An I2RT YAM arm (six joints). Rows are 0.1 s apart.
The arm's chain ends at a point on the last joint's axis. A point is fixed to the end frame.
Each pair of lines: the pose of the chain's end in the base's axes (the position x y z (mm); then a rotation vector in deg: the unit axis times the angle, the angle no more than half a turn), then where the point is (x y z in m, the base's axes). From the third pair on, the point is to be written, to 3 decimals.
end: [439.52 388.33 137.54 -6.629 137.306 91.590]
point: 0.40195 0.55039 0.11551
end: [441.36 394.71 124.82 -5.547 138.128 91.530]
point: 0.40436 0.55688 0.10263
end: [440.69 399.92 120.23 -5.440 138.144 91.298]
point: 0.404 0.562 0.098
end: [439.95 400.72 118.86 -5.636 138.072 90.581]
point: 0.404 0.563 0.095
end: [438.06 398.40 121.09 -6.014 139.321 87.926]
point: 0.403 0.560 0.091
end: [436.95 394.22 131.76 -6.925 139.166 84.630]
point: 0.405 0.555 0.096
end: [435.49 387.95 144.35 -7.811 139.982 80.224]
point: 0.406 0.547 0.099
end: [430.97 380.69 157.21 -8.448 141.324 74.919]
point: 0.405 0.537 0.101
